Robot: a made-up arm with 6 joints.
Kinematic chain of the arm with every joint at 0, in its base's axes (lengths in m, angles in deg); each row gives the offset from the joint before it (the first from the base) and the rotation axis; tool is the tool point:
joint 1: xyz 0 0 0.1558 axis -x
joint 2: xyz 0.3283 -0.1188 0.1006 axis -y
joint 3: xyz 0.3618 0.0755 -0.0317 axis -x
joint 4: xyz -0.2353 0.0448 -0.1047 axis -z
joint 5: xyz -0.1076 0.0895 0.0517 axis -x
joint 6: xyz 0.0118 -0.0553 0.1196 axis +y
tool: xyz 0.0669 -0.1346 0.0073
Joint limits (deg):
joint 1: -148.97..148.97
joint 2: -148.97..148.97
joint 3: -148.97..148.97
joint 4: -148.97..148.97
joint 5: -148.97..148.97
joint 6: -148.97..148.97
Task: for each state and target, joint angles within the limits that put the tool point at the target. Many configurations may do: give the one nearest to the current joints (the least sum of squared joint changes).
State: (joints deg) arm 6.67 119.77 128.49 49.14 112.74 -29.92
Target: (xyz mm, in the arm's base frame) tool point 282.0 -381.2 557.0
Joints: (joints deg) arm -14.56 134.70 147.93 42.02 114.92 -24.07
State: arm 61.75 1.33 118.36 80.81 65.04 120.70
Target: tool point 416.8 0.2 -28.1
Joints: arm 35.43 -15.83 88.57 73.42 65.48 126.97
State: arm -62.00 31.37 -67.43 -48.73 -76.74 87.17
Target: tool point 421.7 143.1 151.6
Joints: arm -45.35 8.42 -43.68 -51.11 -80.17 95.86
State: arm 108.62 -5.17 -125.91 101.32 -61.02 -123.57
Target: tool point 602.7 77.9 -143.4
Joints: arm 137.28 -17.21 -115.98 119.37 -113.04 -133.99
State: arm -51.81 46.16 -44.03 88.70 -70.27 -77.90
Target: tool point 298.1 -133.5 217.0
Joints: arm -114.33 39.47 -42.15 102.90 -46.66 -56.35
